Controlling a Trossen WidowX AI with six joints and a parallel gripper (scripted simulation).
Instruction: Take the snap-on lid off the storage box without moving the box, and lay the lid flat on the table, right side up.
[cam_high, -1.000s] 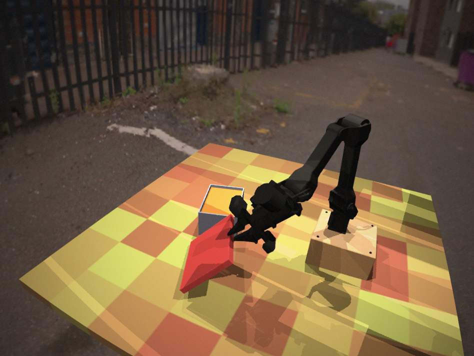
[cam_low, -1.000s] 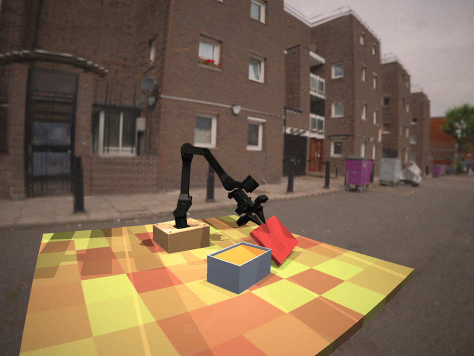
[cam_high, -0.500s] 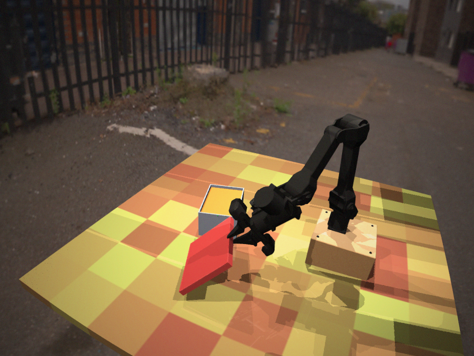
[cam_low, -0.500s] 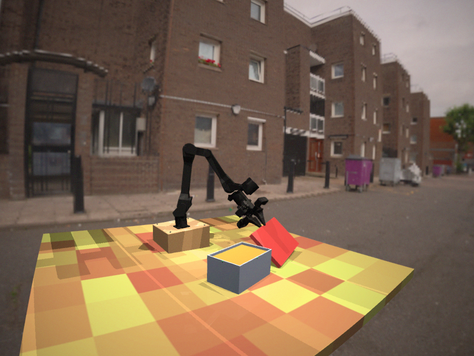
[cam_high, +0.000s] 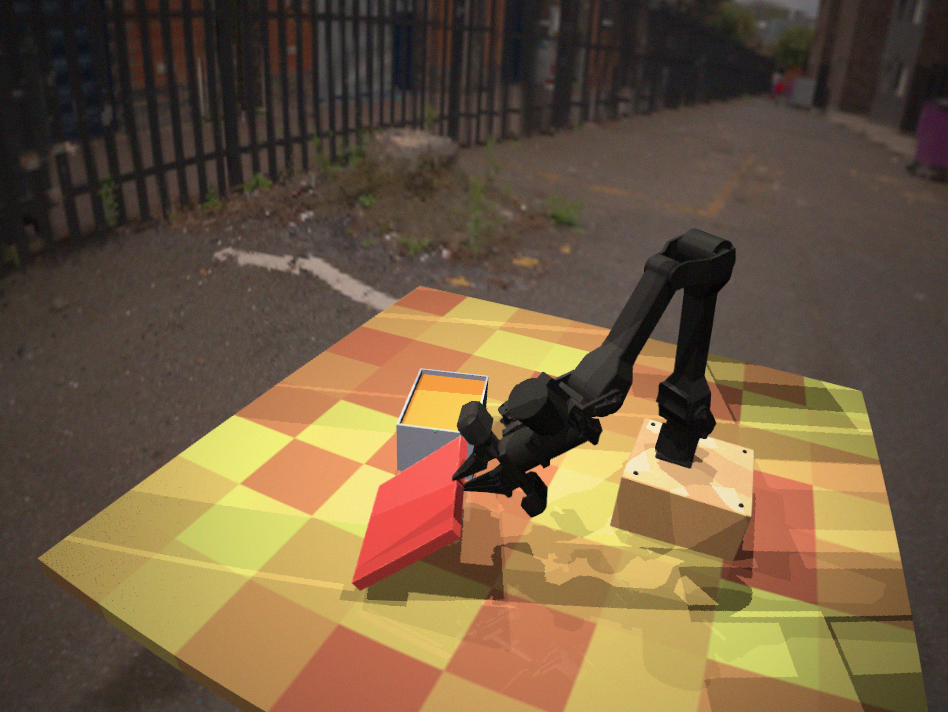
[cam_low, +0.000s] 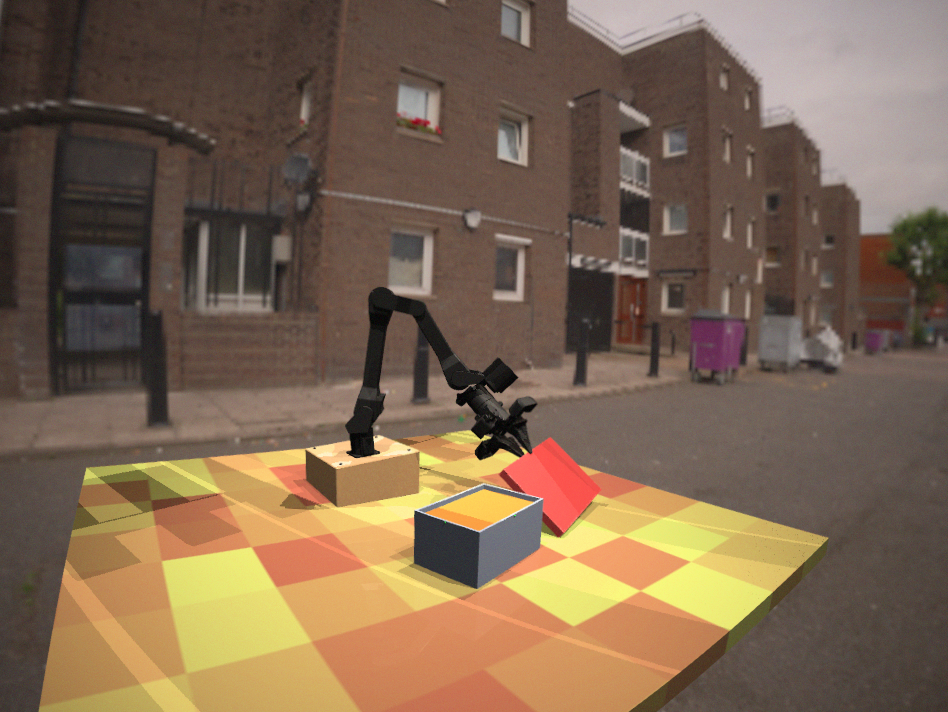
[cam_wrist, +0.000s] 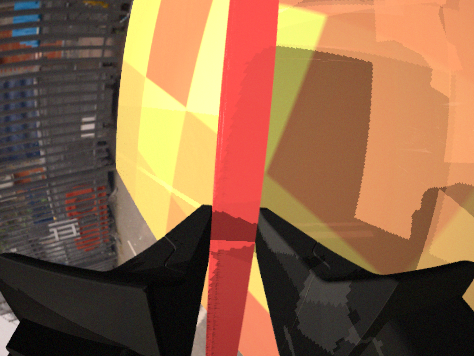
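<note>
My gripper tip is now 6 cm short of the red lid, 5 cm above it and 3 cm to the right of it. Also, from my gripper tip: grey-blue storage box: 23 cm to the right, 14 cm ahead, 8 cm below.
</note>
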